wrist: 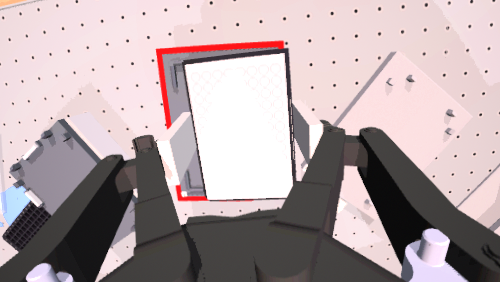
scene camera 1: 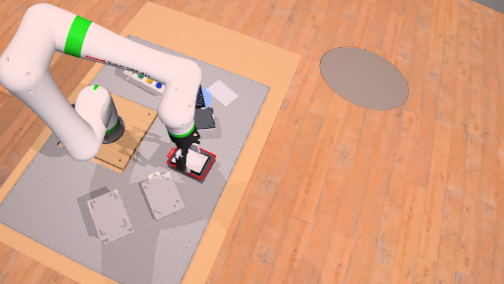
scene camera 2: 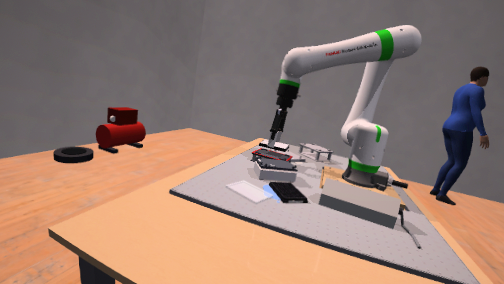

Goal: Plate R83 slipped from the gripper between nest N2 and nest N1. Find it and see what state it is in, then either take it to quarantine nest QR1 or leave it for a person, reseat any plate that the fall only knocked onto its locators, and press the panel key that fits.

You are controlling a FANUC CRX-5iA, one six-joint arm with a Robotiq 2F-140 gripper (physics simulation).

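Seen in the pictures: gripper, between the fingertips: [wrist: 243, 123] [scene camera 1: 191, 161] [scene camera 2: 272, 145]; arm's base, origin of its link: [scene camera 1: 107, 128] [scene camera 2: 359, 181].
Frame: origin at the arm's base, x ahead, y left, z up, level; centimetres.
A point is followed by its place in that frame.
Observation:
My gripper [scene camera 1: 190, 157] {x 40.4, y 5.6, z 6.1 cm} [scene camera 2: 275, 141] {x 40.4, y 5.6, z 6.1 cm} [wrist: 243, 123] {x 40.4, y 5.6, z 6.1 cm} is shut on a white-topped plate [scene camera 1: 197, 161] {x 42.7, y 6.4, z 7.3 cm} [scene camera 2: 274, 145] {x 38.6, y 8.2, z 7.0 cm} [wrist: 240, 125] {x 40.4, y 5.8, z 7.3 cm} with a dark rim, one pad against each long side. The plate is level, a little above the red-framed nest [scene camera 2: 272, 155] {x 38.1, y 9.4, z 2.5 cm} [wrist: 220, 47] {x 46.7, y 8.3, z 2.6 cm}, with a gap between them in scene camera 2. No plate name is readable. A black plate [scene camera 2: 288, 192] {x 19.5, y 36.7, z -0.2 cm} [wrist: 27, 225] {x 21.4, y 37.2, z -0.4 cm} lies on the board by a blue patch. A nest with a dark top [scene camera 1: 204, 119] {x 33.0, y 25.3, z 4.0 cm} [scene camera 2: 275, 164] {x 29.8, y 25.6, z 4.0 cm} [wrist: 55, 160] {x 34.4, y 26.0, z 4.0 cm} stands between them. The key panel [scene camera 1: 145, 81] {x 1.2, y 26.6, z 5.1 cm} [scene camera 2: 360, 200] {x -1.5, y 33.4, z 3.7 cm} is partly behind the arm in scene camera 1.
Two pale nests [scene camera 1: 162, 195] {x 37.8, y -10.6, z 0.1 cm} [scene camera 1: 110, 215] {x 27.9, y -28.5, z 4.3 cm} stand on the other side of the red-framed nest; one nest [wrist: 400, 110] {x 41.6, y -11.1, z 0.1 cm} shows right of the fingers. A pale flat lid-like piece [scene camera 1: 222, 93] {x 30.1, y 44.0, z -0.7 cm} [scene camera 2: 247, 191] {x 29.6, y 45.6, z -0.7 cm} lies near the black plate. A person [scene camera 2: 462, 125] in blue stands beyond the table.

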